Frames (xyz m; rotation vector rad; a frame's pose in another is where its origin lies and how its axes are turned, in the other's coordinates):
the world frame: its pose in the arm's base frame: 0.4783 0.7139 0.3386 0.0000 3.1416 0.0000
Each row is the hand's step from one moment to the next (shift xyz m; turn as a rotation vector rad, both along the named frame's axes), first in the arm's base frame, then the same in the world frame.
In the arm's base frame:
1: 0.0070 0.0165 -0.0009 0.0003 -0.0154 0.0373
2: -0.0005 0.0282 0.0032 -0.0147 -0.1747 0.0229
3: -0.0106 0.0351 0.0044 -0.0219 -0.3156 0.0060
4: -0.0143 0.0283 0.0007 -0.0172 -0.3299 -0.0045
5: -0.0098 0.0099 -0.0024 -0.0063 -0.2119 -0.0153
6: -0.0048 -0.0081 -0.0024 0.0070 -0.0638 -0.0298
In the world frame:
1: -0.0070 0.0165 0.0009 -0.0003 -0.0154 -0.0373
2: 0.0005 0.0282 -0.0032 0.0147 -0.1747 -0.0229
3: 0.0106 0.0351 -0.0044 0.0219 -0.3156 -0.0060
4: 0.0143 0.0283 -0.0007 0.0172 -0.3299 0.0045
5: 0.0098 0.0099 0.0024 0.0063 -0.2119 0.0153
6: 0.0048 -0.0081 0.0024 -0.0070 -0.0638 0.0298

